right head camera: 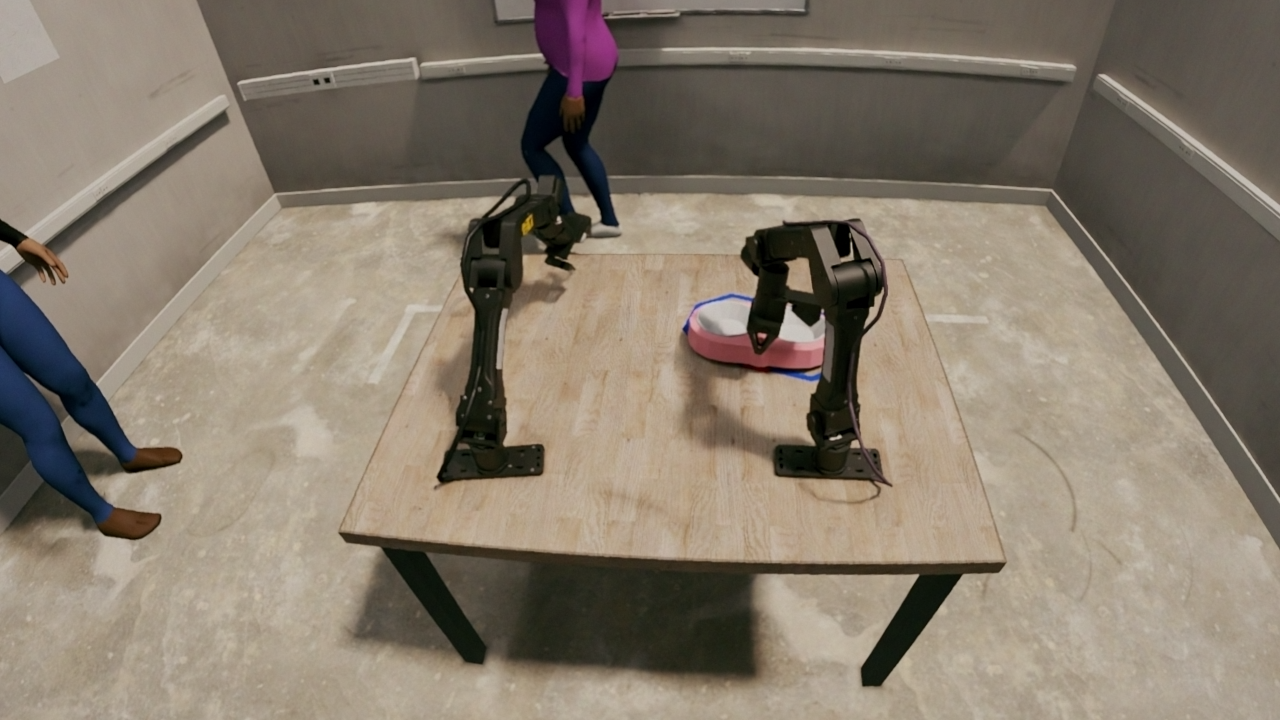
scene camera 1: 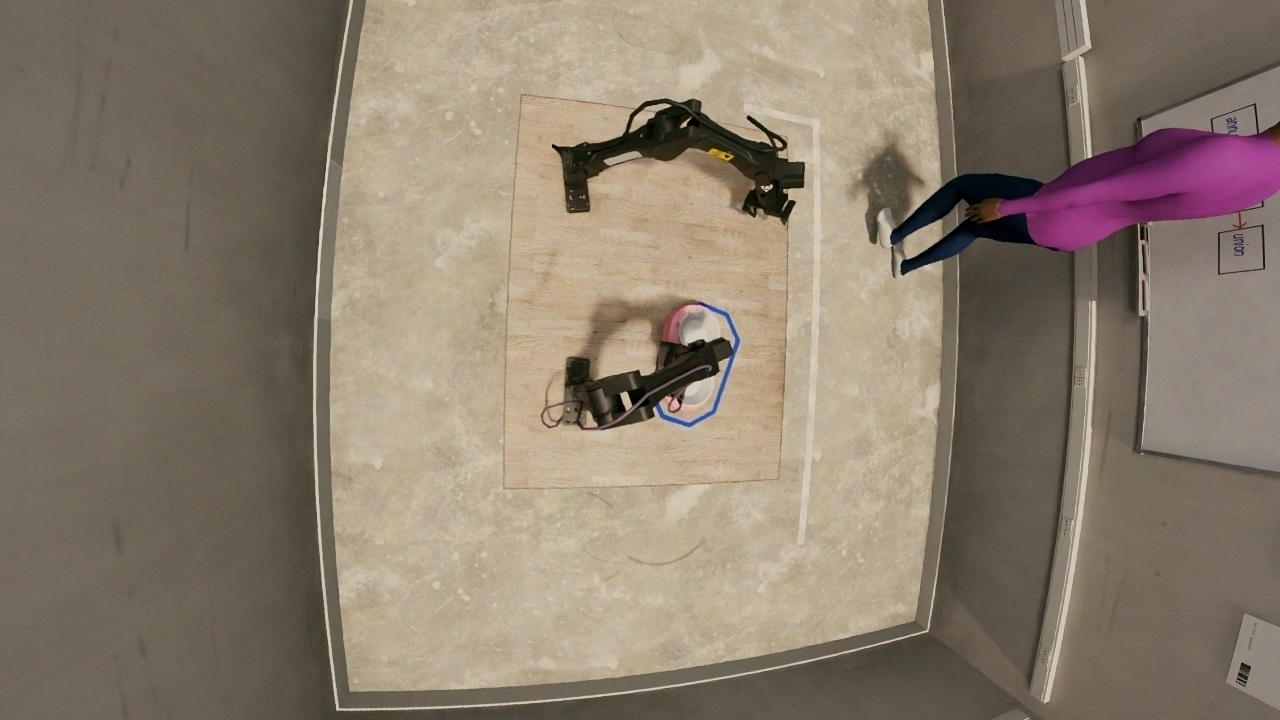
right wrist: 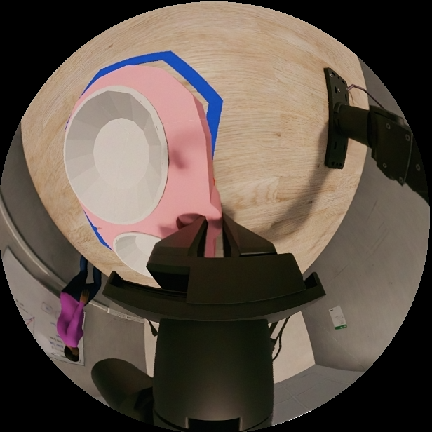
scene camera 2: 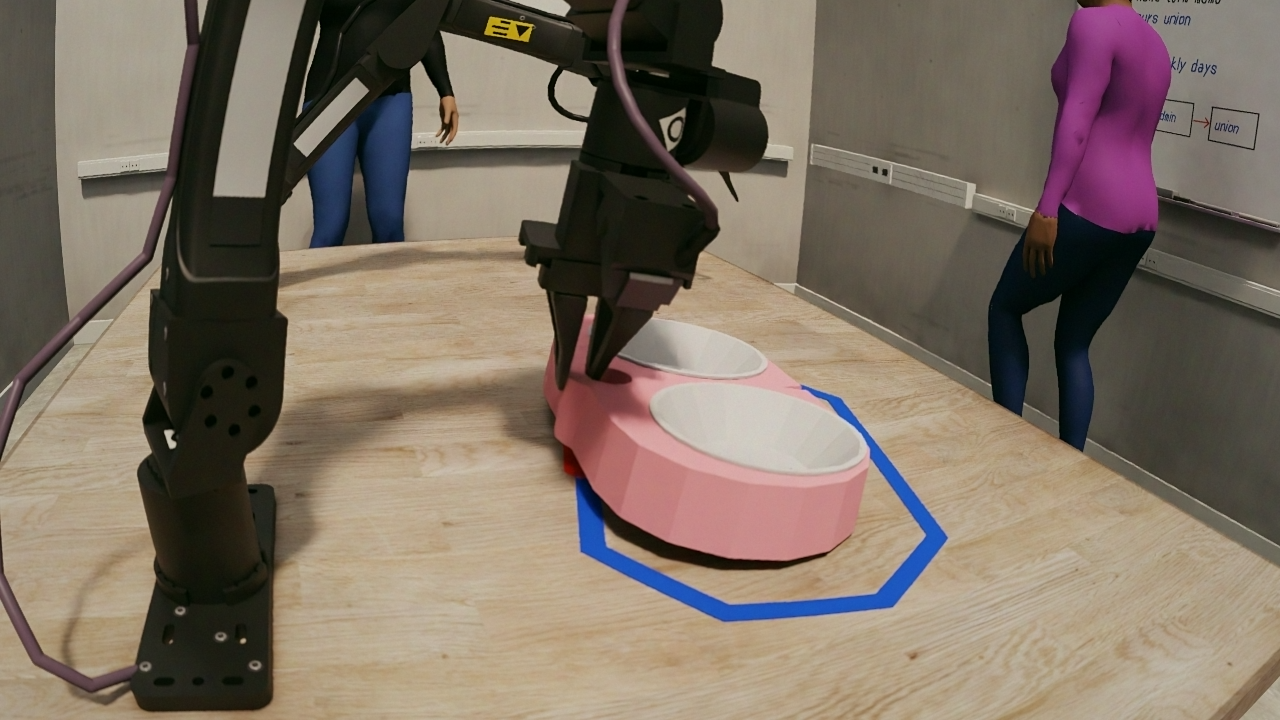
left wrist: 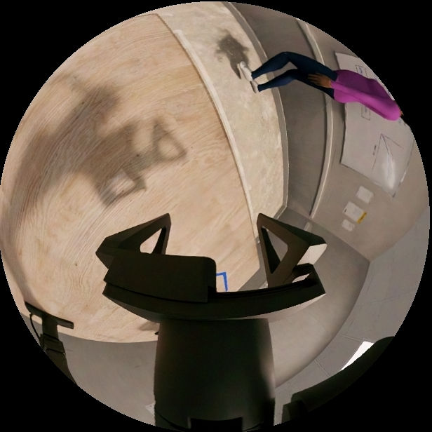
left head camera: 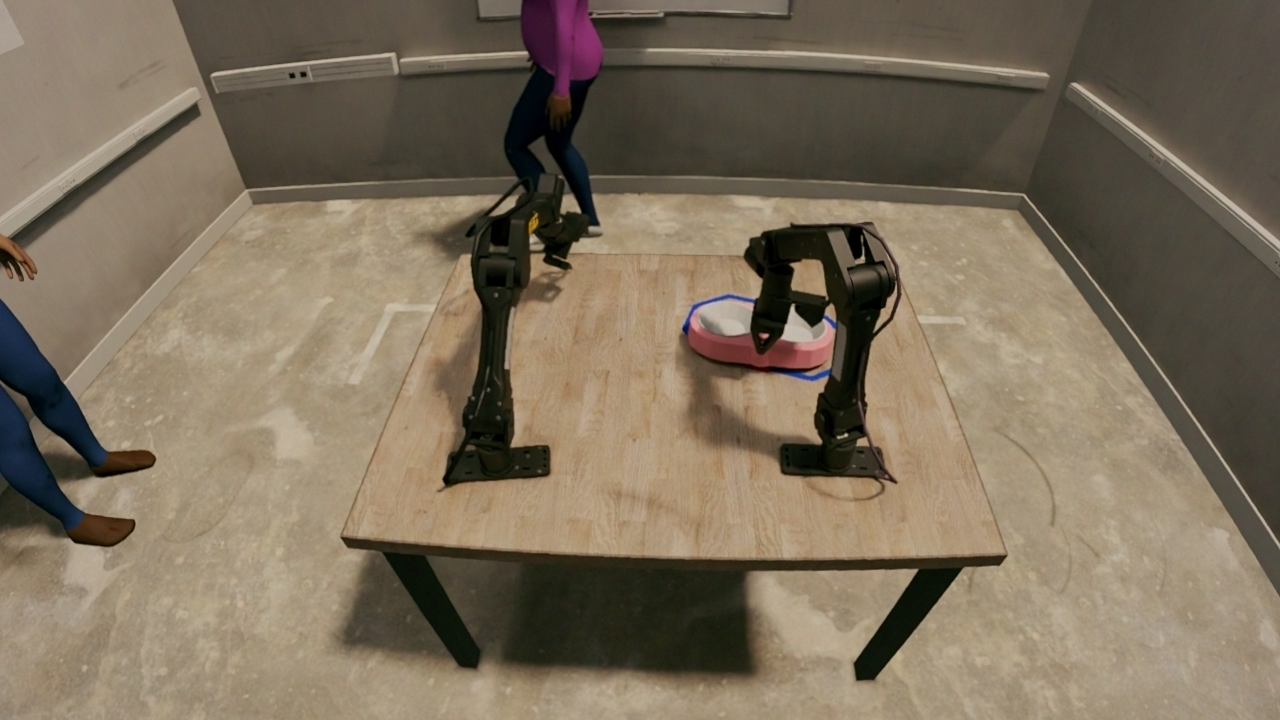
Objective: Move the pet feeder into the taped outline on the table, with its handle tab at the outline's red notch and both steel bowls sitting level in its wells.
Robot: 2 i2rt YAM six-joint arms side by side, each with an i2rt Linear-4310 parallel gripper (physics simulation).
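Pixels of known places: left gripper, between the fingertips: (right head camera: 581, 251) (scene camera 1: 769, 220) (left head camera: 578, 251); right gripper, between the fingertips: (right head camera: 758, 351) (scene camera 1: 664, 352) (scene camera 2: 573, 388) (left head camera: 760, 352); left arm's base, origin of its link: (right head camera: 493, 464) (scene camera 1: 575, 180) (left head camera: 498, 465); right arm's base, origin of its link: (right head camera: 828, 464) (scene camera 1: 576, 391) (scene camera 2: 216, 585) (left head camera: 832, 462).
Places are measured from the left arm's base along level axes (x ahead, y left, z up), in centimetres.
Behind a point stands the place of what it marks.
The pink pet feeder (left head camera: 716, 350) @(x 22.8, y -45.9, z 4.0 cm) (scene camera 2: 733, 505) @(x 20.9, y -71.1, z 4.3 cm) (right wrist: 187, 110) hangs over the blue taped outline (left head camera: 812, 377) @(x 16.0, y -66.2, z 0.1 cm) (scene camera 1: 735, 340) @(x 45.5, y -53.7, z 0.0 cm) (scene camera 2: 805, 610) @(x 22.3, y -76.7, z 0.1 cm), with shadow beneath it. It sits off-centre, toward the picture's left in the left head camera. Two pale bowls (scene camera 2: 707, 351) @(x 36.1, y -47.8, z 3.6 cm) (scene camera 2: 760, 429) @(x 30.7, y -61.5, z 3.1 cm) sit in its wells and look level with its top. The red notch (scene camera 2: 570, 462) shows partly below the tab side. My right gripper (left head camera: 762, 340) @(x 20.0, y -54.8, z 5.1 cm) (scene camera 2: 578, 380) @(x 20.0, y -54.8, z 5.1 cm) (right wrist: 214, 217) is shut on the feeder's tab-side wall. My left gripper (scene camera 1: 769, 216) @(x 57.4, y -17.7, z 8.9 cm) (left wrist: 213, 217) is open and empty, above the table's far-left area in the left head camera.
The wooden table (left head camera: 608, 501) @(x -10.2, y -20.4, z 0.0 cm) carries both arm bases (left head camera: 496, 462) @(x -3.1, y -0.7, z 4.9 cm) (left head camera: 836, 460) @(x -9.7, y -62.2, z 4.5 cm). The right arm's base stands near the feeder on its tab side. A person in a purple top (left head camera: 562, 44) stands beyond the table's far edge; another (left head camera: 35, 385) stands at the left.
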